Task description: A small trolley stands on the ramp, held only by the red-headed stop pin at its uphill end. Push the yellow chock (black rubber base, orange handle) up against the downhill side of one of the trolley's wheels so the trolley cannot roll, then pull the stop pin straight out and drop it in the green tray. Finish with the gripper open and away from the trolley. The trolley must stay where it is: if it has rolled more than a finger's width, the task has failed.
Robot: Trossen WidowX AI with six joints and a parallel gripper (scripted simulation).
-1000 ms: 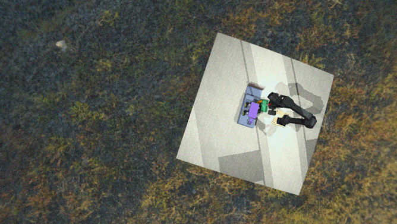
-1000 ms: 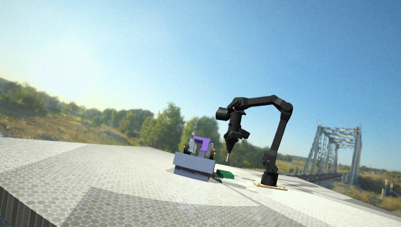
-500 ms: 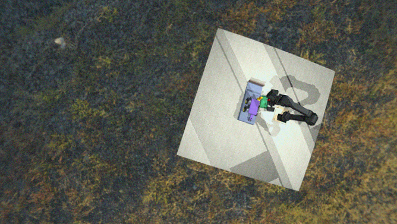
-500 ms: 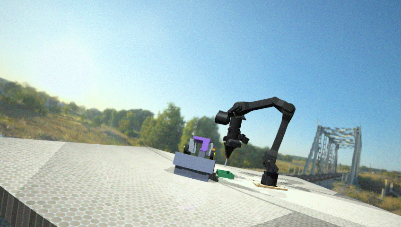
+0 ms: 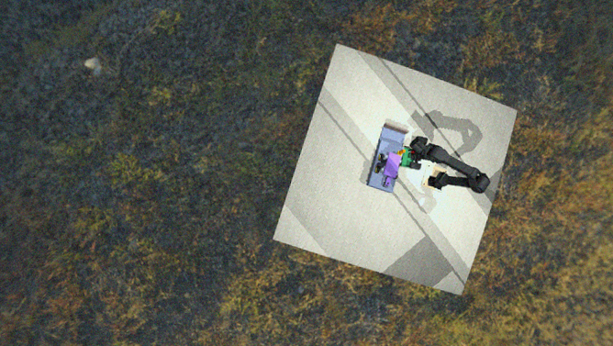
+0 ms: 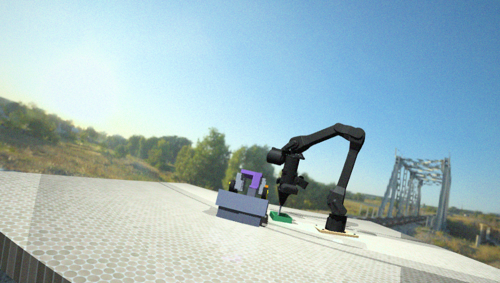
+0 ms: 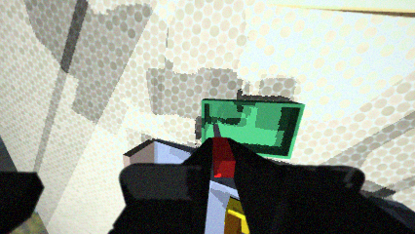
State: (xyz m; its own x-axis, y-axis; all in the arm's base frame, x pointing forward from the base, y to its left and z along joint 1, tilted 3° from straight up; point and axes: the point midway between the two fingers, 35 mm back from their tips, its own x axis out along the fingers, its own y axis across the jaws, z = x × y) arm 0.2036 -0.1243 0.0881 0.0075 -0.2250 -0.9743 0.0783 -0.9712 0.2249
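Right now my gripper tip is 60 mm above the tray and 30 mm to the right of it. The rest, counted from my gripper tip: yellow chock (80 mm ahead, 50 mm to the left, 30 mm above); then grey-blue ramp (140 mm ahead, 130 mm to the left, 10 mm below); then red-headed stop pin (right at my gripper tip).
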